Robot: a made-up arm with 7 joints. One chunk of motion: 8 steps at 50 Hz.
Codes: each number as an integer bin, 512 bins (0 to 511) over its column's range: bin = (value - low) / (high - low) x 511, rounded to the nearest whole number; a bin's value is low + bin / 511 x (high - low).
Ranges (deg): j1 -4..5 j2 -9..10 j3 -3..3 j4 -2..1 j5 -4..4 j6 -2..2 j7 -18..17
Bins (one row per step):
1: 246 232 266 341 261 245 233
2: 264 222 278 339 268 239 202
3: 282 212 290 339 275 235 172
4: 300 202 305 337 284 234 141
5: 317 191 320 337 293 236 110
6: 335 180 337 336 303 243 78
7: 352 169 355 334 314 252 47
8: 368 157 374 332 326 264 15
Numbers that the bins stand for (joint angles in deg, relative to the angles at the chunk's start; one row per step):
1: 0.33 -0.37 0.12 0.00 0.09 -0.08 -2.04
2: 0.65 -0.75 0.26 -0.01 0.20 -0.13 -4.16
3: 0.97 -1.12 0.41 -0.01 0.31 -0.16 -6.22
4: 1.28 -1.49 0.58 -0.02 0.45 -0.17 -8.34
5: 1.58 -1.90 0.76 -0.02 0.59 -0.15 -10.47
6: 1.90 -2.31 0.96 -0.03 0.74 -0.10 -12.66
7: 2.20 -2.72 1.17 -0.04 0.92 -0.03 -14.78
8: 2.48 -3.16 1.39 -0.05 1.10 0.07 -16.97

